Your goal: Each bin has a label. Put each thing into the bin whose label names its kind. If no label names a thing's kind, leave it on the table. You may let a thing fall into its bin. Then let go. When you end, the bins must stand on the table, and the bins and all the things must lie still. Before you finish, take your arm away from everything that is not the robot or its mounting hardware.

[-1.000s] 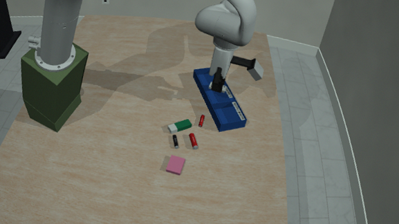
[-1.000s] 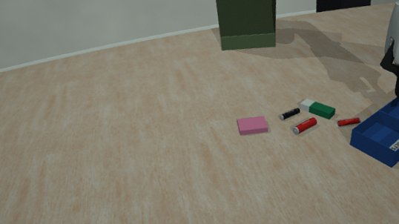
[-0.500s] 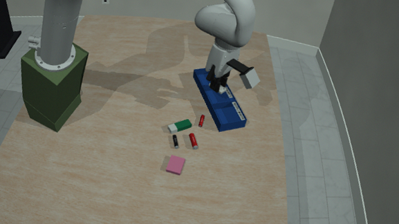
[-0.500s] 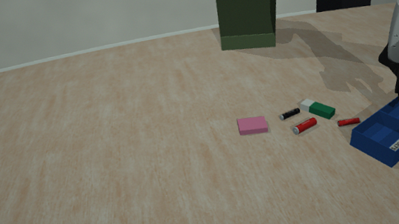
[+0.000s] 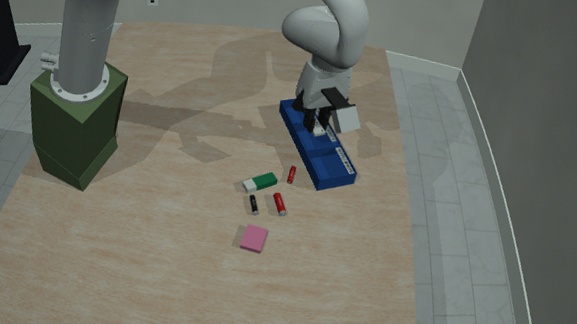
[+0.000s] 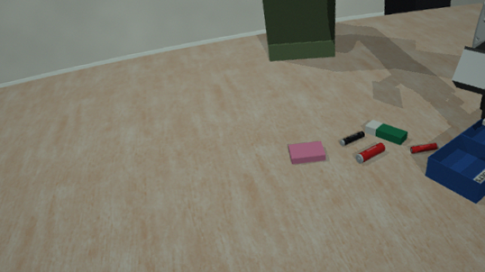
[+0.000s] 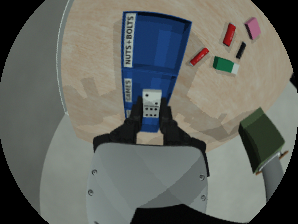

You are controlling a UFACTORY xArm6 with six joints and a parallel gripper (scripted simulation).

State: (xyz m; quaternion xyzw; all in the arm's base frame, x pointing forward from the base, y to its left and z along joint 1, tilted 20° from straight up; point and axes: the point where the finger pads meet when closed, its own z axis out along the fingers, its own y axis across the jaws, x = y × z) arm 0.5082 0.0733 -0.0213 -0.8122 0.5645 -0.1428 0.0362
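Right now my hand is 2 cm above the white domino. Round my hand: blue bin (1 cm ahead, 6 cm below); then green-and-white eraser (12 cm behind, 12 cm to the right, 7 cm below); then thin red battery (5 cm behind, 9 cm to the right, 7 cm below).
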